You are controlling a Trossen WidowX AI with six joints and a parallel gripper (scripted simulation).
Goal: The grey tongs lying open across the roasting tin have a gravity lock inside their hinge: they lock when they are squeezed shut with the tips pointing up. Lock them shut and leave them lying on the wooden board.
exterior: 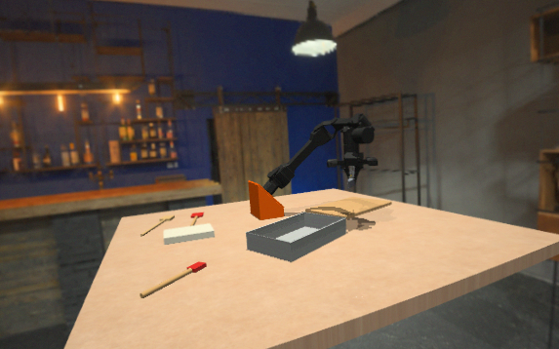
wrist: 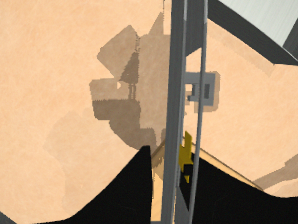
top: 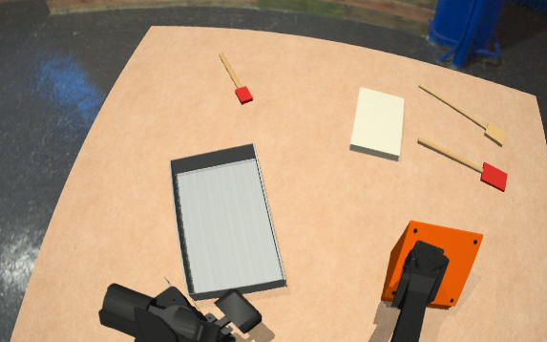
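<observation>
Right now my gripper tip is 25 cm past the wooden board, 15 cm above it and 11 cm to the right of it. The rest, counted from my gripper tip: yellow piece (3 cm above, 1 cm to the right, 1 cm ahead); then grey roasting tin (26 cm to the right, 13 cm below, 11 cm ahead); then cream block (63 cm to the right, 14 cm below, 12 cm behind).
</observation>
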